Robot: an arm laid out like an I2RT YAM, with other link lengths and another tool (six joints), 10 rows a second.
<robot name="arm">
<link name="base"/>
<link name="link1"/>
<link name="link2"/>
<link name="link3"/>
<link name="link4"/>
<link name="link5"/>
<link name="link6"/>
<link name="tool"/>
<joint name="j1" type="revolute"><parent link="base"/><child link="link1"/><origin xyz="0.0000 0.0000 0.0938" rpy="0.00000 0.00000 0.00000"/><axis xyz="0 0 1"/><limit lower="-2.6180" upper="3.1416"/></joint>
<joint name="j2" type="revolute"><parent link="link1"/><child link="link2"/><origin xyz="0.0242 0.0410 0.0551" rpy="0.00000 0.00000 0.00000"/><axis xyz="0 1 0"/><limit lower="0.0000" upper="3.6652"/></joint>
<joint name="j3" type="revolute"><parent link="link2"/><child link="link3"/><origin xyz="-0.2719 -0.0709 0.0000" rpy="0.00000 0.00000 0.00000"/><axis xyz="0 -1 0"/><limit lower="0.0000" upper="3.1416"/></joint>
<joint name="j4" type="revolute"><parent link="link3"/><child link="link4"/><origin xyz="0.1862 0.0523 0.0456" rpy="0.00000 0.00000 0.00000"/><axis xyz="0 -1 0"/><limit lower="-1.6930" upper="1.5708"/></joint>
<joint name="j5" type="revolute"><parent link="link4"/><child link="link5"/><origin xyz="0.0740 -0.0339 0.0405" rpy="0.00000 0.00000 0.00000"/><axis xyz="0 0 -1"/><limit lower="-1.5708" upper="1.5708"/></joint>
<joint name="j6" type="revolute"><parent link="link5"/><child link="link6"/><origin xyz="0.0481 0.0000 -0.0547" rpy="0.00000 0.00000 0.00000"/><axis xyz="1 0 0"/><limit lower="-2.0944" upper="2.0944"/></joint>
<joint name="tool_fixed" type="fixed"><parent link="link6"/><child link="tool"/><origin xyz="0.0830 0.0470 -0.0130" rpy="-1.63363 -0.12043 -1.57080"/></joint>
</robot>
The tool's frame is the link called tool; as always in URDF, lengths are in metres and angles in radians.
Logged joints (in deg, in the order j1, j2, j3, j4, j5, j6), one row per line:
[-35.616 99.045 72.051 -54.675 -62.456 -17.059]
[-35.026 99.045 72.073 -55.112 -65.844 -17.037]
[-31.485 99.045 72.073 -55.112 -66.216 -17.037]
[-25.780 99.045 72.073 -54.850 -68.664 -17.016]
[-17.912 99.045 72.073 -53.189 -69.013 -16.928]
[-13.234 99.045 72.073 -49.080 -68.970 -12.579]
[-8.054 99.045 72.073 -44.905 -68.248 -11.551]
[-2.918 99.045 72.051 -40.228 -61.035 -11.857]
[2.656 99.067 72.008 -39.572 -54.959 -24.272]
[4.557 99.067 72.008 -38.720 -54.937 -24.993]
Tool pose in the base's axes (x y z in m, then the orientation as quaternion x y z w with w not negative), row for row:
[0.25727 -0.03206 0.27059 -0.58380 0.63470 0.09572 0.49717]
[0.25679 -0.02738 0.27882 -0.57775 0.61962 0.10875 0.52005]
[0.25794 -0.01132 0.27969 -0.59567 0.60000 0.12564 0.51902]
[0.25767 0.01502 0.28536 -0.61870 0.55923 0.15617 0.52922]
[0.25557 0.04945 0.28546 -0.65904 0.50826 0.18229 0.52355]
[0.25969 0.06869 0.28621 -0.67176 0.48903 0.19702 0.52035]
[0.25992 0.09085 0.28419 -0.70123 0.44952 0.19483 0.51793]
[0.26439 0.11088 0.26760 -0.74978 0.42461 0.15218 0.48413]
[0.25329 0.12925 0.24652 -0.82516 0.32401 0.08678 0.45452]
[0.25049 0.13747 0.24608 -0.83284 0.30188 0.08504 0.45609]
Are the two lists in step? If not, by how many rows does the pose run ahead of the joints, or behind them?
They are in step.
